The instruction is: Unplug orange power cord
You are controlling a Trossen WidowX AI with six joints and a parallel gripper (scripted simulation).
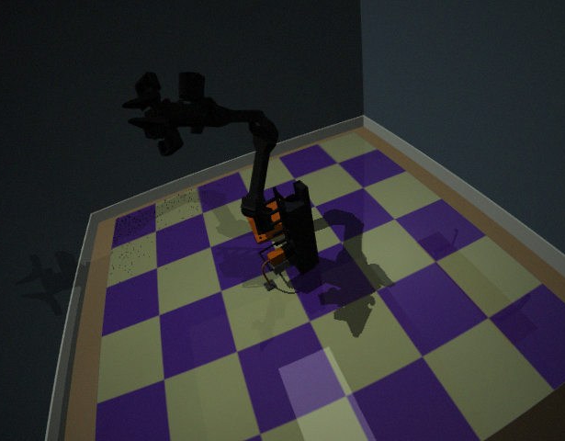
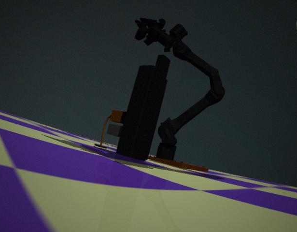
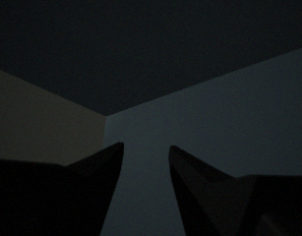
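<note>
Right now my gripper tip is 60 mm short of the orange plug, 220 mm to the right of it and 480 mm above it.
</note>
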